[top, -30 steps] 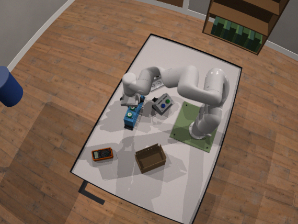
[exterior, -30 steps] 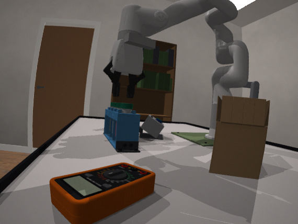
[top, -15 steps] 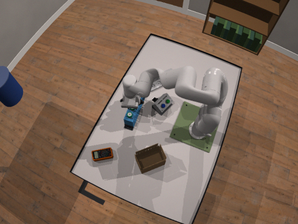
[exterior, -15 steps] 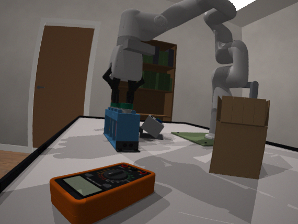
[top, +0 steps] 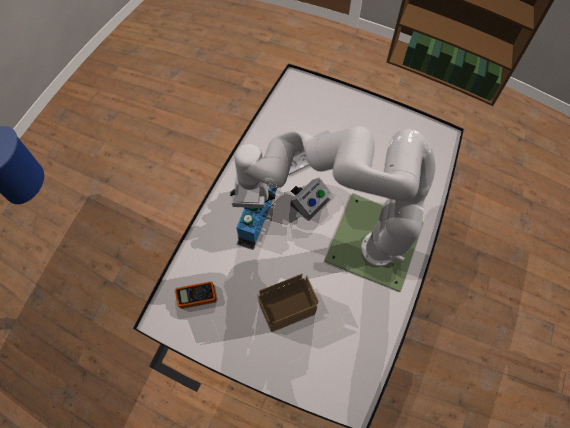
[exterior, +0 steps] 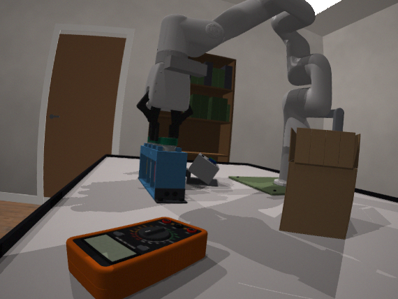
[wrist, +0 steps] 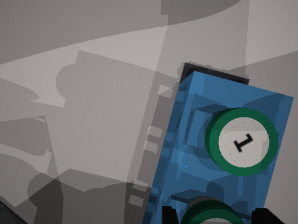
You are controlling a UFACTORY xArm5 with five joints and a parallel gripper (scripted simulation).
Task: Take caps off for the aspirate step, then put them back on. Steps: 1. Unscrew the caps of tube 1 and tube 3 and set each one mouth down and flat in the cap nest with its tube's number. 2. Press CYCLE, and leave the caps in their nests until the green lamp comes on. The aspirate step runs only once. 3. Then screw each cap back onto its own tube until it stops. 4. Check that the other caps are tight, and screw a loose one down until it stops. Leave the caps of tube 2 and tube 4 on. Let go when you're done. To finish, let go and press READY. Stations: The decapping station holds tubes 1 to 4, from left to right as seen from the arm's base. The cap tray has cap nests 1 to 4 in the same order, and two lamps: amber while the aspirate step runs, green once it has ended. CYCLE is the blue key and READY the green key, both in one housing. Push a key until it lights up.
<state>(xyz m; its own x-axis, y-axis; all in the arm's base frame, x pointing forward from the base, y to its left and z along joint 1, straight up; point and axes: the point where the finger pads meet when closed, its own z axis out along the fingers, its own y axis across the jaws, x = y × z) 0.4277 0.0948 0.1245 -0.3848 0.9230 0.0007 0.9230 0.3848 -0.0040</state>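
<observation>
Right now the green key is 170 mm to the right of my hand, 170 mm behind it and 70 mm below it. The rest, counted from my hand: blue key: 160 mm behind, 120 mm to the right, 70 mm below; then cardboard box: 240 mm behind, 230 mm to the left, 70 mm below; then grey key housing: 150 mm behind, 140 mm to the right, 80 mm below.
</observation>
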